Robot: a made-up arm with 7 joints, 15 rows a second.
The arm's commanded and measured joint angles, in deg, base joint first. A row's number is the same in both.
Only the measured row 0 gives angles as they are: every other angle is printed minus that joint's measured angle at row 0.
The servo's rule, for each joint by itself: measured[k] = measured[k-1] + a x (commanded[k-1-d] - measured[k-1]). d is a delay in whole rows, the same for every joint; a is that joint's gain. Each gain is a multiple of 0.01, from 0.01 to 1. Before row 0 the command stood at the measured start. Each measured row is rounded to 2 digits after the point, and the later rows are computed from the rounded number. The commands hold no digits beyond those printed.
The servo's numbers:
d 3
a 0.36 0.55 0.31 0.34 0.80 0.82 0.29
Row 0, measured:
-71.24, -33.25, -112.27, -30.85, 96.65, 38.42, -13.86
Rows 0 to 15, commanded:
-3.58, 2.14, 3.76, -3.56, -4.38, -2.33, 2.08
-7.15, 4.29, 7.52, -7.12, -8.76, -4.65, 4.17
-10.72, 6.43, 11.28, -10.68, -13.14, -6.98, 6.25
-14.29, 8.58, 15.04, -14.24, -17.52, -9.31, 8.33
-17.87, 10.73, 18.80, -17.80, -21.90, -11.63, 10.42
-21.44, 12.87, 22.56, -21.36, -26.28, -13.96, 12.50
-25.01, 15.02, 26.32, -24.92, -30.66, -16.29, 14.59
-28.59, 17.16, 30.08, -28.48, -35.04, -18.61, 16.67
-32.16, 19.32, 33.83, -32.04, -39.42, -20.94, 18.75
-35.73, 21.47, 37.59, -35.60, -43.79, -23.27, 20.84
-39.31, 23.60, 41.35, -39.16, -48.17, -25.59, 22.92
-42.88, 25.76, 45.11, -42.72, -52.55, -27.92, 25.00
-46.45, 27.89, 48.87, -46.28, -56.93, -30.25, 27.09
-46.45, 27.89, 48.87, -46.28, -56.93, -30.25, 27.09
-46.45, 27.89, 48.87, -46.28, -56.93, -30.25, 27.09
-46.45, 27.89, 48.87, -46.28, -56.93, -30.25, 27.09
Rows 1 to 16, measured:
0.00, 0.00, 0.00, 0.00, 0.00, 0.00, 0.00
0.00, 0.00, 0.00, 0.00, 0.00, 0.00, 0.00
0.00, 0.00, 0.00, 0.00, 0.00, 0.00, 0.00
-1.29, 1.18, 1.17, -1.21, -3.50, -1.91, 0.60
-3.40, 2.89, 3.14, -3.22, -7.71, -4.16, 1.64
-6.04, 4.84, 5.66, -5.76, -12.05, -6.47, 2.98
-9.01, 6.90, 8.57, -8.64, -16.43, -8.80, 4.53
-12.20, 9.01, 11.74, -11.75, -20.81, -11.12, 6.24
-15.53, 11.13, 15.09, -15.02, -25.19, -13.45, 8.06
-18.94, 13.27, 18.57, -18.39, -29.57, -15.78, 9.95
-22.41, 15.41, 22.14, -21.82, -33.95, -18.10, 11.90
-25.92, 17.56, 25.76, -25.29, -38.33, -20.43, 13.89
-29.45, 19.71, 29.43, -28.80, -42.70, -22.76, 15.91
-33.00, 21.85, 33.13, -32.32, -47.08, -25.08, 17.94
-36.56, 24.00, 36.84, -35.86, -51.46, -27.41, 19.99
-40.12, 26.14, 40.57, -39.40, -55.84, -29.74, 22.05

